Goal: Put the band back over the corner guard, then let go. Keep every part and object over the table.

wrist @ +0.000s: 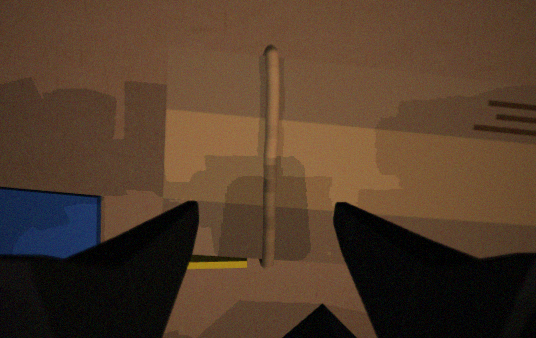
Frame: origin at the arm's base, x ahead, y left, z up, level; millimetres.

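Seen in the pictures: gripper, fingertip midpoint: (267, 211).
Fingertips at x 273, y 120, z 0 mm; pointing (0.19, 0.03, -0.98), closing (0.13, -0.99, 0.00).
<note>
A point is followed by its place in that frame.
A pale, cord-like band (271, 110) {x 317, y 124, z -30 mm} runs nearly straight from top to bottom across the tan box-like surface (330, 150) {x 302, y 88, z -36 mm} in the wrist view. Its near end lies by that surface's near edge. A yellow piece, which looks like the corner guard (220, 265) {x 175, y 144, z -130 mm}, shows as a thin strip with a dark part above it, just left of the band's near end. A small gap separates them in the view, and the left finger hides the piece's left part. My gripper (267, 211) {x 273, y 120, z 0 mm} is partly open and empty, with one finger on each side of the band's near half. Contact cannot be told.
A blue flat-topped object (45, 220) {x 180, y 334, z -167 mm} is at the left, partly behind the left finger. Three dark parallel bars (512, 117) {x 336, y -12, z -36 mm} show at the right edge. Brown table surface (125, 30) {x 383, y 271, z -175 mm} shows at the top. Broad shadows cross the scene.
</note>
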